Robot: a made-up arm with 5 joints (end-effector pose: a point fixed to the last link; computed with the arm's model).
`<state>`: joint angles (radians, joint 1 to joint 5).
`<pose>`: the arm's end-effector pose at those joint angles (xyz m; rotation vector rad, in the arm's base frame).
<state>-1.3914 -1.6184 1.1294 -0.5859 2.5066</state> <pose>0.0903 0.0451 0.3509 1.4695 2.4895 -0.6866</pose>
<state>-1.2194 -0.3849 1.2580 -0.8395 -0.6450</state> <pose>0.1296 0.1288 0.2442 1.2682 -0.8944 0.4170</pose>
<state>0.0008 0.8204 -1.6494 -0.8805 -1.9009</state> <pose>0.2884 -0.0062 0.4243 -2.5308 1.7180 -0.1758</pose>
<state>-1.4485 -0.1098 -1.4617 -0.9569 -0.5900</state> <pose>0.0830 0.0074 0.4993 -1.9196 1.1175 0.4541</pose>
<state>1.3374 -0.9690 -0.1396 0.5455 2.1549</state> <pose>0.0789 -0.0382 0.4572 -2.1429 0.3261 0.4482</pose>
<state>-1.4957 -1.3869 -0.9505 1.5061 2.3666</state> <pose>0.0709 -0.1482 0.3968 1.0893 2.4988 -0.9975</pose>
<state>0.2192 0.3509 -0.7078 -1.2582 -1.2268</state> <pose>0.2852 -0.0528 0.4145 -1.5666 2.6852 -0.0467</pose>
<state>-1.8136 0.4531 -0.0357 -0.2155 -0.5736</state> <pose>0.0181 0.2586 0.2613 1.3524 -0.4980 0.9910</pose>
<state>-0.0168 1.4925 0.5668 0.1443 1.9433</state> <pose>0.1405 -0.0049 0.0586 0.5948 0.4354 1.8385</pose>
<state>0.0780 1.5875 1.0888 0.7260 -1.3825</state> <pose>0.0647 -0.0051 0.1438 -1.2312 1.5332 -1.0346</pose>
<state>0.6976 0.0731 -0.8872 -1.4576 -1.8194</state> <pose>0.1706 -0.0871 0.4688 -1.5360 2.3178 -0.9744</pose>
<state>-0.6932 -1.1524 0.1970 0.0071 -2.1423</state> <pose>0.1037 0.0152 0.4423 2.6051 -0.3371 -0.5754</pose>
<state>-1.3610 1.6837 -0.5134 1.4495 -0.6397</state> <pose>0.1157 0.1578 0.0479 -0.9123 0.5545 0.6089</pose>
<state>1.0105 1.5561 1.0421 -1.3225 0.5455</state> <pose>0.0939 -0.0398 0.0923 -0.2041 -0.2175 -0.5099</pose>
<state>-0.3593 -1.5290 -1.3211 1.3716 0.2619</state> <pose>-0.1176 -0.0791 0.3320 0.2228 -3.0446 0.0398</pose>
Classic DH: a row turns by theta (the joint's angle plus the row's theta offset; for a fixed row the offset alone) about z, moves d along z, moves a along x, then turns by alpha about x. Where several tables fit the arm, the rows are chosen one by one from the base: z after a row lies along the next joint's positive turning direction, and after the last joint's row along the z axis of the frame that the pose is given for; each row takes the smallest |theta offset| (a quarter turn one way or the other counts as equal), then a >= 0, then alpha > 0; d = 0 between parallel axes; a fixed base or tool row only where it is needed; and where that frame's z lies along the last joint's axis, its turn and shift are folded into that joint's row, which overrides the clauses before.
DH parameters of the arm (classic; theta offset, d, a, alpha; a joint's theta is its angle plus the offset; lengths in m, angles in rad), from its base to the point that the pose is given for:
base (fixed): 0 0 0.076 3.1416
joint 1: 0 -0.228 0.029 1.5708
joint 2: -1.3299 0 0.1174 0
joint 3: 1.2924 0 0.1331 0
joint 4: -1.5332 -0.006 0 1.5708
joint 5: -0.0487 -0.038 0 0

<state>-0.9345 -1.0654 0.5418 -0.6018 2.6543</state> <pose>0.1235 0.0542 0.4128 2.2113 1.9999 -0.6620</pose>
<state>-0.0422 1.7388 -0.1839 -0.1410 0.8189</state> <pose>0.2259 0.0003 0.0109 -0.0574 -0.1506 0.8107</pose>
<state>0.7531 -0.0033 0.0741 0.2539 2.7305</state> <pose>0.2365 -0.1587 0.3255 -1.4190 0.2096 1.6405</pose>
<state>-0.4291 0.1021 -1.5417 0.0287 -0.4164</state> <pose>0.1576 0.0307 0.5086 1.2891 -2.6885 -0.0043</pose>
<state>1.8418 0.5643 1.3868 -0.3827 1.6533</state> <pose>0.0518 -0.0649 0.1460 -0.0023 0.0003 -0.2372</pose>
